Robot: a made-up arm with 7 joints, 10 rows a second.
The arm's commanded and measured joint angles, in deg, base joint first. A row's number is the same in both.
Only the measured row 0 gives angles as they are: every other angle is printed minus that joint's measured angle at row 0.
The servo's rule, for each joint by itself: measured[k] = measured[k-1] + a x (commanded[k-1-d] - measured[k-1]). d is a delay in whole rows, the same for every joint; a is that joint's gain. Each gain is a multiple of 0.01, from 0.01 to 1. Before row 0 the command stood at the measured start. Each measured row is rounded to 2 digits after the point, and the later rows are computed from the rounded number. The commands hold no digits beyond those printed.
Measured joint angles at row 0: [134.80, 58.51, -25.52, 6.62, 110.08, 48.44, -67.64]
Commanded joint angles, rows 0 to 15: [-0.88, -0.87, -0.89, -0.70, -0.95, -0.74, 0.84]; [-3.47, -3.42, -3.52, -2.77, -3.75, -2.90, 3.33]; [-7.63, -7.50, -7.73, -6.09, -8.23, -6.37, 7.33]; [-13.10, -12.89, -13.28, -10.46, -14.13, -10.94, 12.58]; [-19.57, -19.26, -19.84, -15.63, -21.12, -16.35, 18.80]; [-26.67, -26.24, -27.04, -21.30, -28.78, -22.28, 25.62]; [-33.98, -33.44, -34.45, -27.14, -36.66, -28.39, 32.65]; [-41.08, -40.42, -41.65, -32.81, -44.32, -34.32, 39.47]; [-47.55, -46.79, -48.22, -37.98, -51.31, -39.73, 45.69]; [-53.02, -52.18, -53.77, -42.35, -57.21, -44.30, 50.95]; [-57.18, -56.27, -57.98, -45.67, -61.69, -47.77, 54.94]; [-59.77, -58.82, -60.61, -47.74, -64.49, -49.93, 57.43]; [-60.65, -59.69, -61.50, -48.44, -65.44, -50.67, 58.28]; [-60.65, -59.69, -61.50, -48.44, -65.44, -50.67, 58.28]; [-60.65, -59.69, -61.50, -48.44, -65.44, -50.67, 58.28]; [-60.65, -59.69, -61.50, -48.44, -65.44, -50.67, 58.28]
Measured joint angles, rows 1 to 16: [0.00, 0.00, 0.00, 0.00, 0.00, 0.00, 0.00]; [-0.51, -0.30, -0.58, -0.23, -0.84, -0.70, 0.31]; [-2.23, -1.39, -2.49, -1.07, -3.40, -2.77, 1.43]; [-5.36, -3.53, -5.90, -2.73, -7.65, -6.15, 3.61]; [-9.85, -6.81, -10.70, -5.28, -13.35, -10.65, 6.93]; [-15.49, -11.17, -16.64, -8.70, -20.19, -16.01, 11.32]; [-21.97, -16.44, -23.40, -12.86, -27.75, -21.90, 16.61]; [-28.94, -22.39, -30.58, -17.57, -35.59, -28.00, 22.54]; [-35.98, -28.70, -37.78, -22.60, -43.27, -33.94, 28.80]; [-42.69, -35.03, -44.57, -27.68, -50.35, -39.38, 35.05]; [-48.68, -41.03, -50.55, -32.52, -56.39, -44.00, 40.93]; [-53.61, -46.36, -55.38, -36.86, -61.05, -47.54, 46.11]; [-57.18, -50.72, -58.78, -40.45, -64.08, -49.79, 50.30]; [-59.19, -53.86, -60.55, -43.09, -65.28, -50.62, 53.25]; [-60.04, -55.90, -61.17, -44.86, -65.42, -50.67, 55.11]; [-60.39, -57.23, -61.38, -46.04, -65.44, -50.67, 56.28]
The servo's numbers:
d 1
a 0.58 0.35 0.65 0.33 0.88 0.94 0.37

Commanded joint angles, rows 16 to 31: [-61.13, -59.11, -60.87, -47.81, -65.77, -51.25, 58.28]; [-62.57, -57.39, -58.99, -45.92, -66.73, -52.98, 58.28]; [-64.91, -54.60, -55.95, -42.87, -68.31, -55.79, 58.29]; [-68.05, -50.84, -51.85, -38.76, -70.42, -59.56, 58.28]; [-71.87, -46.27, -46.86, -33.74, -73.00, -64.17, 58.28]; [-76.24, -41.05, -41.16, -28.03, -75.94, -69.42, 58.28]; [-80.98, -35.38, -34.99, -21.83, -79.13, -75.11, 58.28]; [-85.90, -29.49, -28.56, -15.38, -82.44, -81.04, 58.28]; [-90.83, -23.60, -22.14, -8.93, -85.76, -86.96, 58.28]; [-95.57, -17.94, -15.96, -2.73, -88.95, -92.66, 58.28]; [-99.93, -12.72, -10.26, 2.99, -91.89, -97.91, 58.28]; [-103.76, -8.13, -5.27, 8.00, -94.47, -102.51, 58.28]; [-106.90, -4.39, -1.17, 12.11, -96.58, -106.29, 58.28]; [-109.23, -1.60, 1.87, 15.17, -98.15, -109.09, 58.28]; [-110.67, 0.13, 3.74, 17.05, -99.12, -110.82, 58.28]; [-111.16, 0.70, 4.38, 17.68, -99.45, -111.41, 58.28]
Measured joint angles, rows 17 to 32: [-60.54, -58.09, -61.46, -46.83, -65.44, -50.67, 57.02]; [-60.88, -58.45, -61.08, -47.15, -65.73, -51.22, 57.49]; [-61.86, -58.08, -59.72, -46.74, -66.61, -52.87, 57.78]; [-63.63, -56.86, -57.27, -45.46, -68.11, -55.61, 57.97]; [-66.19, -54.75, -53.75, -43.25, -70.14, -59.32, 58.08]; [-69.48, -51.78, -49.27, -40.11, -72.66, -63.88, 58.15]; [-73.40, -48.02, -44.00, -36.12, -75.55, -69.09, 58.20]; [-77.80, -43.60, -38.14, -31.40, -78.70, -74.75, 58.23]; [-82.50, -38.66, -31.91, -26.11, -81.99, -80.66, 58.25]; [-87.33, -33.39, -25.56, -20.44, -85.31, -86.58, 58.26]; [-92.11, -27.98, -19.32, -14.60, -88.51, -92.30, 58.27]; [-96.65, -22.64, -13.43, -8.80, -91.48, -97.57, 58.27]; [-100.77, -17.56, -8.13, -3.26, -94.11, -102.21, 58.27]; [-104.33, -12.95, -3.61, 1.81, -96.28, -106.05, 58.27]; [-107.17, -8.98, -0.05, 6.22, -97.93, -108.91, 58.27]; [-109.20, -5.79, 2.41, 9.79, -98.98, -110.71, 58.27]
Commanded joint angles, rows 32 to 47: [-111.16, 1.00, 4.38, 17.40, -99.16, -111.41, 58.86]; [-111.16, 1.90, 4.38, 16.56, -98.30, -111.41, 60.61]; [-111.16, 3.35, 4.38, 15.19, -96.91, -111.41, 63.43]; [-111.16, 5.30, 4.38, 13.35, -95.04, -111.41, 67.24]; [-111.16, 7.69, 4.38, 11.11, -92.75, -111.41, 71.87]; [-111.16, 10.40, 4.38, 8.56, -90.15, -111.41, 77.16]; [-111.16, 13.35, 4.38, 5.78, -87.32, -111.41, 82.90]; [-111.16, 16.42, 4.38, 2.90, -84.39, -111.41, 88.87]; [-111.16, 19.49, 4.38, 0.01, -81.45, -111.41, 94.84]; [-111.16, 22.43, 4.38, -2.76, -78.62, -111.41, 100.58]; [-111.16, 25.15, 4.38, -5.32, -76.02, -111.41, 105.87]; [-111.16, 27.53, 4.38, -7.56, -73.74, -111.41, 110.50]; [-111.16, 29.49, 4.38, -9.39, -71.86, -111.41, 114.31]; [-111.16, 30.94, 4.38, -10.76, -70.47, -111.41, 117.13]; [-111.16, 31.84, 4.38, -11.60, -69.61, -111.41, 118.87]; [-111.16, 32.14, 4.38, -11.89, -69.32, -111.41, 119.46]
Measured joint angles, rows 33 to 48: [-110.34, -3.52, 3.69, 12.39, -99.39, -111.37, 58.27]; [-110.82, -1.94, 4.14, 14.04, -99.19, -111.41, 58.49]; [-111.02, -0.60, 4.30, 14.87, -98.41, -111.41, 59.27]; [-111.10, 0.78, 4.35, 14.98, -97.09, -111.41, 60.81]; [-111.13, 2.36, 4.37, 14.44, -95.29, -111.41, 63.19]; [-111.15, 4.23, 4.38, 13.34, -93.05, -111.41, 66.40]; [-111.16, 6.39, 4.38, 11.76, -90.50, -111.41, 70.38]; [-111.16, 8.83, 4.38, 9.79, -87.70, -111.41, 75.01]; [-111.16, 11.49, 4.38, 7.52, -84.79, -111.41, 80.14]; [-111.16, 14.29, 4.38, 5.04, -81.85, -111.41, 85.58]; [-111.16, 17.14, 4.38, 2.47, -79.01, -111.41, 91.13]; [-111.16, 19.94, 4.38, -0.10, -76.38, -111.41, 96.58]; [-111.16, 22.60, 4.38, -2.56, -74.06, -111.41, 101.73]; [-111.16, 25.01, 4.38, -4.81, -72.12, -111.41, 106.38]; [-111.16, 27.09, 4.38, -6.77, -70.67, -111.41, 110.36]; [-111.16, 28.75, 4.38, -8.36, -69.74, -111.41, 113.51]
